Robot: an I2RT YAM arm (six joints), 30 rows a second.
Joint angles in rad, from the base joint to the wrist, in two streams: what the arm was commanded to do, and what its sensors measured. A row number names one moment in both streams.
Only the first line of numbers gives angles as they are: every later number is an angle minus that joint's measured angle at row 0.
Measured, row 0:
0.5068 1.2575 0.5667 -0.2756 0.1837 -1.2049
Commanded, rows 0 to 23:
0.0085 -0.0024 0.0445 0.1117 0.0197 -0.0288
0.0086 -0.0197 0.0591 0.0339 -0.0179 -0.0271
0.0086 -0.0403 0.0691 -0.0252 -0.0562 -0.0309
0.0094 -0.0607 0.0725 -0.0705 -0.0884 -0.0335
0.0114 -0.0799 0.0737 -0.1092 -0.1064 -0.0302
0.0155 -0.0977 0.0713 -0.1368 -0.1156 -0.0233
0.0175 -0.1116 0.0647 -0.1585 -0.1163 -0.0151
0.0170 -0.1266 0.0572 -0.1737 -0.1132 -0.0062
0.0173 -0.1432 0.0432 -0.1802 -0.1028 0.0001
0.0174 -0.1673 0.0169 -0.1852 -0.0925 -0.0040
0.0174 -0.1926 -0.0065 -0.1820 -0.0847 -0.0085
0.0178 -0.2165 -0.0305 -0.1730 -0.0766 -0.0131
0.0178 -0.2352 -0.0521 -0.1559 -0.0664 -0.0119
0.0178 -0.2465 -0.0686 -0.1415 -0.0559 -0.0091
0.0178 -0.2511 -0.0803 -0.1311 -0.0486 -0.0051
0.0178 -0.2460 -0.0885 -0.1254 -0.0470 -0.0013
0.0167 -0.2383 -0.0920 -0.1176 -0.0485 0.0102
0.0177 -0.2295 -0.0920 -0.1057 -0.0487 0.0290
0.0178 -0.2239 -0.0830 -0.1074 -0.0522 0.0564
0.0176 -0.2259 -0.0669 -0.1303 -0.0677 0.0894
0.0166 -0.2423 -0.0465 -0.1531 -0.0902 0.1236
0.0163 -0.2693 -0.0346 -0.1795 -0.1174 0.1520
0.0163 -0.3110 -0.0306 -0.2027 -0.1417 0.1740
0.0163 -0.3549 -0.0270 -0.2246 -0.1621 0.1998
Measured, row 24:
0.0072 -0.2449 -0.0698 -0.1610 -0.0851 0.0778
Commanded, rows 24 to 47:
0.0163 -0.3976 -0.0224 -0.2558 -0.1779 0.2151
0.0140 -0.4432 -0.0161 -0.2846 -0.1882 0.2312
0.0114 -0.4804 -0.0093 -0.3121 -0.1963 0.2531
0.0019 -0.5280 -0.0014 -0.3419 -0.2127 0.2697
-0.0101 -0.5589 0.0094 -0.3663 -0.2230 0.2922
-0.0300 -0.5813 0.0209 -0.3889 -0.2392 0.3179
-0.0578 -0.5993 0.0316 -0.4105 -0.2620 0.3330
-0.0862 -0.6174 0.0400 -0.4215 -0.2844 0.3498
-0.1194 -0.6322 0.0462 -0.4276 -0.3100 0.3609
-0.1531 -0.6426 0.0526 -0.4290 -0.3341 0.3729
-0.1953 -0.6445 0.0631 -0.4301 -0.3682 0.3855
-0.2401 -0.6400 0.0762 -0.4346 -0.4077 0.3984
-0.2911 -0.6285 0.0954 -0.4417 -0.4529 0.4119
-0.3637 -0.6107 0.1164 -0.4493 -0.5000 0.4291
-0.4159 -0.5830 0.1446 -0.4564 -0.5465 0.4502
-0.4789 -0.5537 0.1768 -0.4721 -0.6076 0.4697
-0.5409 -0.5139 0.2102 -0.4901 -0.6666 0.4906
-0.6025 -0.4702 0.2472 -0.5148 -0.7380 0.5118
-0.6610 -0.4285 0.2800 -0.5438 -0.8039 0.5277
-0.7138 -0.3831 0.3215 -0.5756 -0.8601 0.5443
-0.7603 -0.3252 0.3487 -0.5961 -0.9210 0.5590
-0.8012 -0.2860 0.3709 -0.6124 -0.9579 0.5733
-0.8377 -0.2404 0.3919 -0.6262 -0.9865 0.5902
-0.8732 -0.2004 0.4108 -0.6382 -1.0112 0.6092
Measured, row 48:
-0.7607 -0.3223 0.3467 -0.5364 -0.7752 0.5097
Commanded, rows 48 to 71:
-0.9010 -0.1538 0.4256 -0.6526 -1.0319 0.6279
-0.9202 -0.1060 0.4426 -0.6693 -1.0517 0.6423
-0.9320 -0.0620 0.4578 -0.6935 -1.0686 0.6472
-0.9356 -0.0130 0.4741 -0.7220 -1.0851 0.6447
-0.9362 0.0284 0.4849 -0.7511 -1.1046 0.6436
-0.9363 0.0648 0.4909 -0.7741 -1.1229 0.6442
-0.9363 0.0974 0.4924 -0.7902 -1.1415 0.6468
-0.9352 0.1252 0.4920 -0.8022 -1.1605 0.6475
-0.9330 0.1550 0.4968 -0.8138 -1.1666 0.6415
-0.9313 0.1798 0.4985 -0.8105 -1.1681 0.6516
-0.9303 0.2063 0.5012 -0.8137 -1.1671 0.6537
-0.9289 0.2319 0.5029 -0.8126 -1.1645 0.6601
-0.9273 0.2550 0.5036 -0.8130 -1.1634 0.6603
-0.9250 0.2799 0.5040 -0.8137 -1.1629 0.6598
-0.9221 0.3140 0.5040 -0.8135 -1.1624 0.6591
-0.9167 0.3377 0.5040 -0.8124 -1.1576 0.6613
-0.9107 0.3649 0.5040 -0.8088 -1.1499 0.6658
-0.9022 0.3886 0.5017 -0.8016 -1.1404 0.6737
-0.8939 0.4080 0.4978 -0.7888 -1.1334 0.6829
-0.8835 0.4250 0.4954 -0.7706 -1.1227 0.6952
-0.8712 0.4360 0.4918 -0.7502 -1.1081 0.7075
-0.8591 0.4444 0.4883 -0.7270 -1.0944 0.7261
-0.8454 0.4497 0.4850 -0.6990 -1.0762 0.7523
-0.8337 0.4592 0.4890 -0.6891 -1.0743 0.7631
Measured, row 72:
-0.8766 0.4414 0.4818 -0.7595 -1.1006 0.6958
